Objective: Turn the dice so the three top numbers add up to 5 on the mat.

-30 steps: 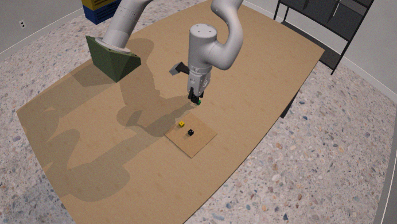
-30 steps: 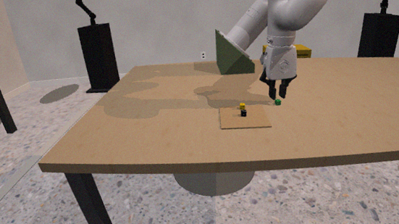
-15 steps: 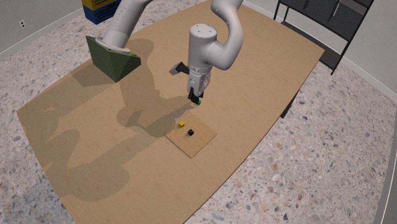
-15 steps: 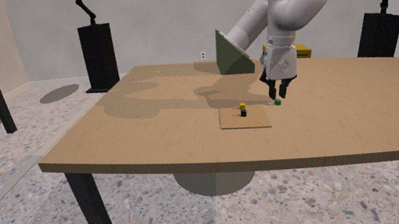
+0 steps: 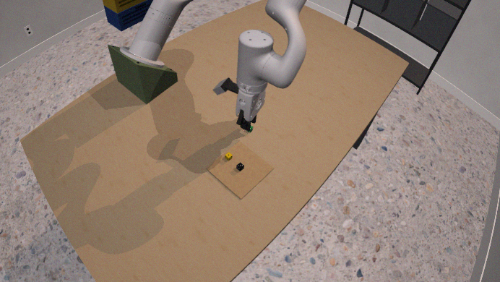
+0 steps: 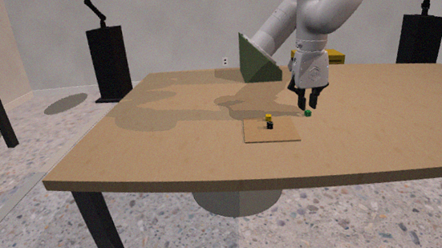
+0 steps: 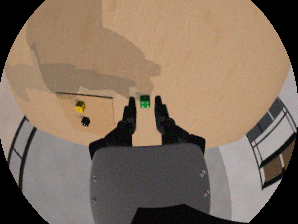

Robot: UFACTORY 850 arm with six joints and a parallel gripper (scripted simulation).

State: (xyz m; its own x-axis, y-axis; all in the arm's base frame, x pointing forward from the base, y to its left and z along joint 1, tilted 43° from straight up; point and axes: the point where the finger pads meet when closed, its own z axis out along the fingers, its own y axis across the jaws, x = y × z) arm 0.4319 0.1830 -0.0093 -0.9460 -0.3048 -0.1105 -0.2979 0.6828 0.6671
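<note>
The green die is 10 mm ahead of my hand and 30 mm below it. Round my hand: tan mat: 90 mm ahead, 120 mm to the right, 40 mm below; then black die: 90 mm ahead, 120 mm to the right, 30 mm below; then yellow die: 40 mm ahead, 120 mm to the right, 30 mm below.
</note>
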